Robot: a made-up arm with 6 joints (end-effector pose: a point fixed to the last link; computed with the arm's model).
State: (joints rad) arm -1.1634 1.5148 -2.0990 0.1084 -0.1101 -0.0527
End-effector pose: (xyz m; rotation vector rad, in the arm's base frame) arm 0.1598 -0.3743 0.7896 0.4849 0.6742 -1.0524
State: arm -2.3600 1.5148 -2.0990 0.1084 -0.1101 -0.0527
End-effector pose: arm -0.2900 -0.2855 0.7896 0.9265 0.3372 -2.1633
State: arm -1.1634 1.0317 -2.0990 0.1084 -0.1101 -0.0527
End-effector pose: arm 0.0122 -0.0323 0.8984 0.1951 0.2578 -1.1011
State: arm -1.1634 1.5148 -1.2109 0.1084 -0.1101 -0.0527
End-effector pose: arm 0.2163 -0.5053 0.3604 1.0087 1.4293 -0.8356
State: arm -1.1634 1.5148 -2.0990 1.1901 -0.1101 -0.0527
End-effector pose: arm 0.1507 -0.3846 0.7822 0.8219 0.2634 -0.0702
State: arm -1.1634 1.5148 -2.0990 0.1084 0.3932 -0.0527
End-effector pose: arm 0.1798 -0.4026 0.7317 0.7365 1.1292 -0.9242
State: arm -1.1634 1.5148 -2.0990 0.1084 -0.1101 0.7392
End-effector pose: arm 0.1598 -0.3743 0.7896 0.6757 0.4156 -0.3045
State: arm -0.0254 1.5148 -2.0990 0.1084 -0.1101 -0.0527
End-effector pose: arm 0.4068 -0.0120 0.7896 0.0430 0.7889 0.0234
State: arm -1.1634 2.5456 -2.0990 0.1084 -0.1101 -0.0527
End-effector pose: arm 0.3198 -0.7453 0.0996 1.0910 1.5483 -0.7838
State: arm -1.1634 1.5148 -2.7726 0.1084 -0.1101 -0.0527
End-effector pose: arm 0.0368 -0.0893 0.9469 0.0804 0.0933 -1.1077
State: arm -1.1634 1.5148 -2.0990 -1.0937 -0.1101 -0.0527
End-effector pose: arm 0.1755 -0.3730 0.7833 -0.1031 1.0476 -2.0971
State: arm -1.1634 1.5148 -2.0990 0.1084 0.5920 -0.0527
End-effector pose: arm 0.1841 -0.4059 0.7054 0.8333 1.3069 -0.8581
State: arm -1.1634 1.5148 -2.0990 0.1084 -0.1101 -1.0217
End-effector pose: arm 0.1598 -0.3743 0.7896 0.1309 0.9354 -1.9551
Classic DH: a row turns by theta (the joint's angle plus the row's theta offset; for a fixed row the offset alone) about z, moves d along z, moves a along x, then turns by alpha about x. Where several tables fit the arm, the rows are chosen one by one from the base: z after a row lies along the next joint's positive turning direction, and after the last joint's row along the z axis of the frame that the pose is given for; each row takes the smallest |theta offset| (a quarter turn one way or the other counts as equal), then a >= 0, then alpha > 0; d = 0 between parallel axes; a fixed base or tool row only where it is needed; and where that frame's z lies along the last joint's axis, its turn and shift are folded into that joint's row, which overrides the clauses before.
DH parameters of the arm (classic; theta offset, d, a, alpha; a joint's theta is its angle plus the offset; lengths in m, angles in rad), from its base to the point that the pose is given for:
joint 1: 0 0.088 0 -1.5708
joint 2: 0.1365 0 -0.3381 0
joint 3: 1.3471 0 -0.0342 1.5708
joint 4: 0 0.3895 0 -1.5708
joint 5: 0 0 -0.0002 1.5708
joint 6: 0 0.1355 0 0

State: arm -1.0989 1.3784 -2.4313 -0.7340 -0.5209 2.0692
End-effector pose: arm 0.0931 -0.0828 0.9214 -0.0805 0.3327 0.3081
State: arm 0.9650 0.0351 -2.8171 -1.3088 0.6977 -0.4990
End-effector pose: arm -0.3931 -0.7149 0.2672 1.1470 0.3571 -0.3115
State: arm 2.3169 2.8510 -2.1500 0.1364 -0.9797 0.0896
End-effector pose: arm -0.5305 0.5964 -0.0087 -1.2692 0.8263 2.0396
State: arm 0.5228 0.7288 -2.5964 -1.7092 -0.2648 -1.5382
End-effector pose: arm -0.4000 -0.1897 0.8168 0.5731 -0.1955 -2.7176
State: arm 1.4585 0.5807 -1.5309 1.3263 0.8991 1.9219
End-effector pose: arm -0.1045 -0.0095 0.7227 -0.0222 -1.1921 -1.1668
